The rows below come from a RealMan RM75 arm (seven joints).
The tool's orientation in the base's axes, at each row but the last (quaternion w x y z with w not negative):
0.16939, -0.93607, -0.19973, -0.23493
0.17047, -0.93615, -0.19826, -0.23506
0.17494, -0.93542, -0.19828, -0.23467
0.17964, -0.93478, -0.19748, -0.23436
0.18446, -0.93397, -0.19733, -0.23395
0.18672, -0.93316, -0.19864, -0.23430
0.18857, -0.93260, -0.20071, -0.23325
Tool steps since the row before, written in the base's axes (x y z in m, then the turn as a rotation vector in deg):
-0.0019, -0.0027, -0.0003, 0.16, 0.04, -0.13
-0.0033, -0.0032, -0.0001, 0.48, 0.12, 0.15
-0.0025, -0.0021, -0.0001, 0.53, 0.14, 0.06
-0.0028, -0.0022, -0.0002, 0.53, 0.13, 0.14
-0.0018, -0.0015, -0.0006, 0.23, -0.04, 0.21
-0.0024, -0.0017, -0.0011, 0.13, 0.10, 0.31
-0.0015, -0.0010, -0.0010, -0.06, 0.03, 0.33
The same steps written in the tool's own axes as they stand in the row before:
-0.0025, 0.0015, -0.0016, 0.08, 0.07, 0.18
-0.0037, 0.0013, -0.0025, 0.50, 0.08, 0.10
-0.0027, 0.0007, -0.0017, 0.50, 0.11, 0.21
-0.0030, 0.0007, -0.0018, 0.54, 0.09, 0.13
-0.0022, 0.0006, -0.0008, 0.28, 0.09, -0.11
-0.0030, 0.0006, -0.0007, 0.29, -0.10, -0.16
-0.0020, 0.0004, -0.0002, 0.13, -0.14, -0.28

